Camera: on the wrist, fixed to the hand. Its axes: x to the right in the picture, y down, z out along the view.
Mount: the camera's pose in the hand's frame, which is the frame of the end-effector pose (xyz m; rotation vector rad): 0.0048 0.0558 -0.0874 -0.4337 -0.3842 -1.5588
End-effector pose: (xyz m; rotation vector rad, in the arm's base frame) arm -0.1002 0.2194 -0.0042 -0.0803 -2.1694 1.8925
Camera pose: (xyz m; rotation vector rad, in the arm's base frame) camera -0.0918 0.3132 -0.0479 1.4749 -1.6904 0.5282
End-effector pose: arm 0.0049 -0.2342 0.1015 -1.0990 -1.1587 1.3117
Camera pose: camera 0.0847 -0.2251 0.0357 0.0478 -1.9707 -0.0050
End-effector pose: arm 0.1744 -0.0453 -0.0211 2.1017 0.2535 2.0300
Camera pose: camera 0.0861 -0.0952 0.0011 1.1545 0.8939 0.6386
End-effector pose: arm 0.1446 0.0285 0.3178 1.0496 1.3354 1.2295
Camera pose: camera 0.0557 0.0280 0.3715 -0.2082 1.0247 0.0609
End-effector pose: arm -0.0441 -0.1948 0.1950 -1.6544 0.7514 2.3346
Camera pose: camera 0.0029 -0.2868 0.1851 -1.0306 -0.9082 1.4487
